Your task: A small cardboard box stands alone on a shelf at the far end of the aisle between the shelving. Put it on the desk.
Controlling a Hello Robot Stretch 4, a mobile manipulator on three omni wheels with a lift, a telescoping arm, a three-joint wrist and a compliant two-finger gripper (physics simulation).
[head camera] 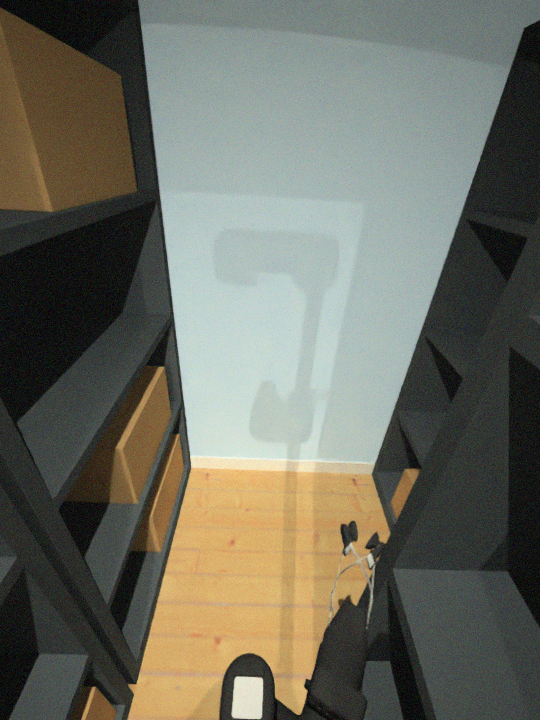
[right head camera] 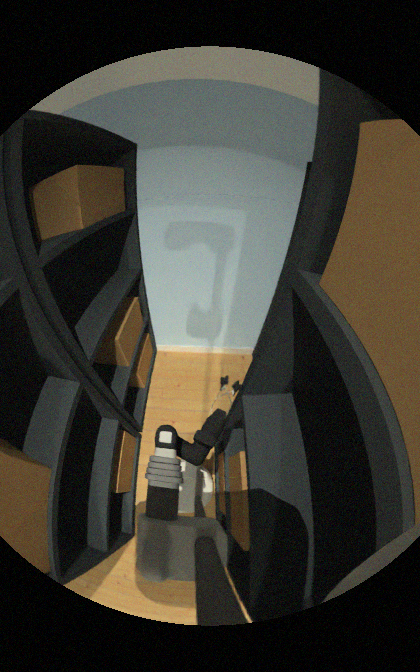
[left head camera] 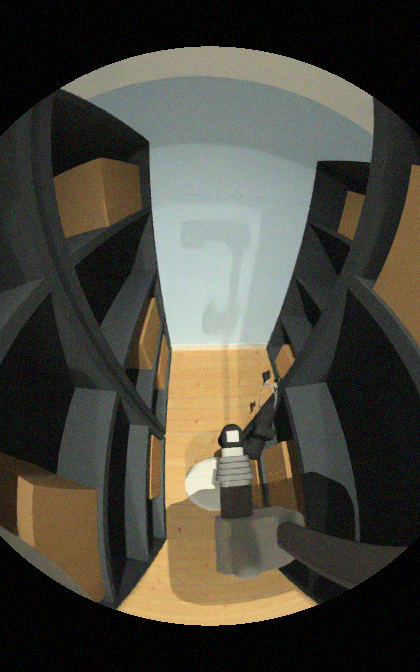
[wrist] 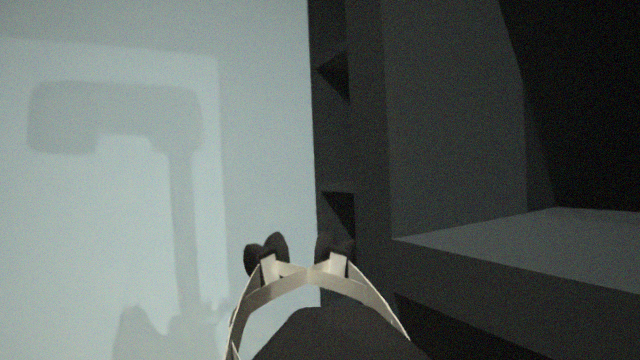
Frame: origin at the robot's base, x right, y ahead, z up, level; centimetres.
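Where they show: gripper, fingertip midpoint: [head camera: 364, 527] [wrist: 300, 250].
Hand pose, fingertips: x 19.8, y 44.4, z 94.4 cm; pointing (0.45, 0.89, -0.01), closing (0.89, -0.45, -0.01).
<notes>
After its pixels a point has its place.
My gripper [head camera: 361, 539] @[x 19.8, y 44.4, z 94.4 cm] [left head camera: 272, 380] [right head camera: 230, 384] [wrist: 300, 250] @[x 19.8, y 44.4, z 94.4 cm] is open, its two dark pads a little apart with no object between them. It points down the aisle, turned toward the right-hand shelving [head camera: 450, 436] @[x 22.3, y 38.1, z 125.3 cm], near its upright. In the wrist view a bare shelf board [wrist: 550, 245] @[x 27.0, y 29.9, z 96.3 cm] lies to the right of the fingers. I cannot tell which cardboard box is the small one. One box [head camera: 405, 488] @[x 68.0, y 106.2, z 24.8 cm] [left head camera: 285, 360] shows partly, low on the far right. Another box [left head camera: 352, 215] shows partly on a high shelf at the far right. The desk does not show.
Dark shelving stands close on both sides. On the left, a large box [head camera: 81, 127] @[x -42.3, y 90.3, z 156.0 cm] [left head camera: 124, 195] [right head camera: 102, 195] stands high, with more boxes lower down. A large box [right head camera: 375, 300] stands near on the right. A pale blue wall [head camera: 261, 337] @[x -4.1, y 134.8, z 85.2 cm] closes the aisle above the wooden floor [head camera: 232, 569] @[x -10.5, y 79.2, z -2.8 cm].
</notes>
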